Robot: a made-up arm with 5 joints.
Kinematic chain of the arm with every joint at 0, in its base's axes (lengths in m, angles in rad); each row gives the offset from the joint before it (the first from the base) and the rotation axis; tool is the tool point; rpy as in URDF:
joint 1: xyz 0 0 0.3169 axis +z
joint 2: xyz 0 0 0 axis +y
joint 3: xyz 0.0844 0 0.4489 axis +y
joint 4: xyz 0.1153 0 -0.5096 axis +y
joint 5: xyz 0.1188 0 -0.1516 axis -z
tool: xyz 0 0 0 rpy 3.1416 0 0
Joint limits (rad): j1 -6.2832..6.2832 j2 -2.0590..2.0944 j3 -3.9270..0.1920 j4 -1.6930..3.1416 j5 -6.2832..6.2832
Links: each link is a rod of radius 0.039 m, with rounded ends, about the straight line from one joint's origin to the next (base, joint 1, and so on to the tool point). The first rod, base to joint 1, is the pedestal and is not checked.
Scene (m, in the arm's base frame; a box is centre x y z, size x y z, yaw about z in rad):
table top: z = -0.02
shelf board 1: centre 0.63 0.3 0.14 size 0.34 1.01 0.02 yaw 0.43
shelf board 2: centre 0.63 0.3 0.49 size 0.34 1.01 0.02 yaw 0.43
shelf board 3: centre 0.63 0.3 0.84 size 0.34 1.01 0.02 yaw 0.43
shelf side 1: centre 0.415 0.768 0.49 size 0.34 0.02 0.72 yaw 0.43
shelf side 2: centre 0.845 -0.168 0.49 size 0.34 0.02 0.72 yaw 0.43
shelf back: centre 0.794 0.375 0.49 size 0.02 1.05 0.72 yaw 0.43
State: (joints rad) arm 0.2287 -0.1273 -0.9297 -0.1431 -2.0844
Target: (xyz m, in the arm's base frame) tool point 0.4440 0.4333 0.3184
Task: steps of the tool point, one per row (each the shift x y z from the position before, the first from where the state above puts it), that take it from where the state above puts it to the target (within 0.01 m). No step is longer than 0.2 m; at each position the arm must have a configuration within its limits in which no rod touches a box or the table.
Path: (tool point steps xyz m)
1: -0.1064 -0.0621 0.0287
2: -0.1076 -0.0480 -0.0007
3: -0.1004 -0.0341 -0.0280
4: 0.0324 0.1257 -0.1162
5: -0.0388 0.1251 -0.1230
6: -0.0974 0.0878 -0.1210
7: 0.0811 0.0438 0.0076
8: 0.0881 0.0338 -0.0076

